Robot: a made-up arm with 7 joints.
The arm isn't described. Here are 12 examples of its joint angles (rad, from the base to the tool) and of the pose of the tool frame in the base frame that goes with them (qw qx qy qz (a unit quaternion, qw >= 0); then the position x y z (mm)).
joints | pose
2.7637 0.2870 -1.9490 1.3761 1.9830 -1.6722 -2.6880 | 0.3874 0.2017 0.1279 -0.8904 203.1 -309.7 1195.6
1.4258 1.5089 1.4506 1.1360 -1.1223 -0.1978 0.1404 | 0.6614 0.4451 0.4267 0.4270 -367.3 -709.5 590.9
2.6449 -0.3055 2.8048 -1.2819 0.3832 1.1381 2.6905 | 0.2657 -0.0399 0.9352 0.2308 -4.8 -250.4 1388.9
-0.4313 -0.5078 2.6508 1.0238 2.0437 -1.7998 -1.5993 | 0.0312 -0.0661 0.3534 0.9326 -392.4 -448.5 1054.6
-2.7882 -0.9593 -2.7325 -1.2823 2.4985 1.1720 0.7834 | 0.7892 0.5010 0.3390 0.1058 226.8 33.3 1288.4
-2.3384 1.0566 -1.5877 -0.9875 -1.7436 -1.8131 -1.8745 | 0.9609 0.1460 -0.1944 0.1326 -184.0 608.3 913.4
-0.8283 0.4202 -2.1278 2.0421 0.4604 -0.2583 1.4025 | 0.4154 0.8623 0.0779 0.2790 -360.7 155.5 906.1
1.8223 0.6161 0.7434 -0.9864 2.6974 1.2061 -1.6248 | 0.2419 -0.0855 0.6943 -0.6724 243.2 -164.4 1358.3
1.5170 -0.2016 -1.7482 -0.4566 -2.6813 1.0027 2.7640 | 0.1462 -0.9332 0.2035 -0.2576 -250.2 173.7 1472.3
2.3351 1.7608 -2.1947 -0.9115 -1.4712 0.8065 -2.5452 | 0.7664 0.5890 0.2398 0.0904 -708.3 -297.6 329.7
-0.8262 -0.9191 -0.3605 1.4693 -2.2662 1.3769 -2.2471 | 0.4144 -0.8534 0.2824 -0.1419 -281.4 15.4 1322.5
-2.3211 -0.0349 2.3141 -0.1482 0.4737 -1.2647 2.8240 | 0.8859 0.3295 0.3122 -0.0958 -57.9 -44.6 1523.6
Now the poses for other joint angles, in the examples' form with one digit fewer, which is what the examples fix.
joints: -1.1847 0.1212 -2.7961 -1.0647 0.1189 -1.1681 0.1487
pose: 0.318 0.206 -0.631 0.677 343 337 1230
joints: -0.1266 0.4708 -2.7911 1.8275 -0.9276 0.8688 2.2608
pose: 0.442 0.689 0.268 0.508 -283 39 1046
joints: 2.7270 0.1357 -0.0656 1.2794 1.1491 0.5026 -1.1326
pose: 0.893 0.332 0.245 0.181 -516 -240 1127
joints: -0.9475 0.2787 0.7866 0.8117 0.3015 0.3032 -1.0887
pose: 0.127 0.438 -0.038 -0.889 552 202 1299
